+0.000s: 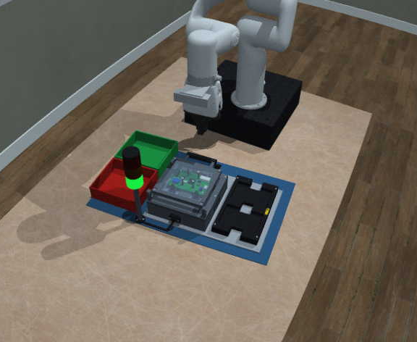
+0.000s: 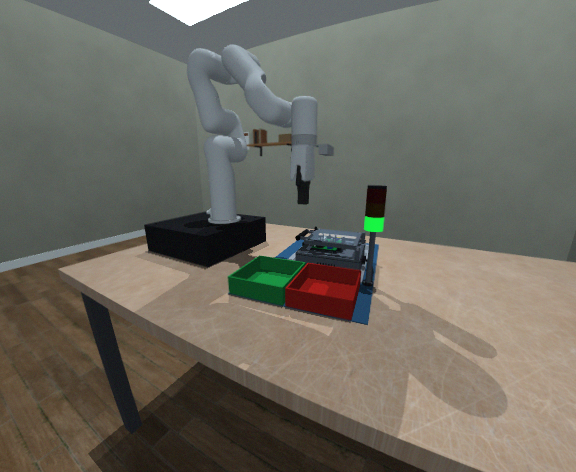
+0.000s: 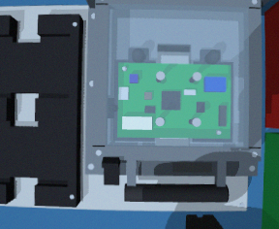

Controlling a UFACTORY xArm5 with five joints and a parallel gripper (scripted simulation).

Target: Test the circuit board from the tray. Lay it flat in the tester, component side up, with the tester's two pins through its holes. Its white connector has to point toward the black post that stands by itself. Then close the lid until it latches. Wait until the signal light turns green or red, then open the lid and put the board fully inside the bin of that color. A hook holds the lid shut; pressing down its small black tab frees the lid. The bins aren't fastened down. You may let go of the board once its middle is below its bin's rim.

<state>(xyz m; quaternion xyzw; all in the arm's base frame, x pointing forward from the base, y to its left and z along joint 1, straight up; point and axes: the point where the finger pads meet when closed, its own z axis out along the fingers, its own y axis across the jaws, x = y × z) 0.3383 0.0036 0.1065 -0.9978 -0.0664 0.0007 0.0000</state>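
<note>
The black latch lies 10 mm ahead of my hand, 60 mm to the left of it and 120 mm below it. Also, from my hand: lid (90 mm ahead, 10 mm to the left, 120 mm below); green circuit board (80 mm ahead, 10 mm to the left, 140 mm below); green bin (10 mm ahead, 200 mm to the right, 190 mm below).
</note>
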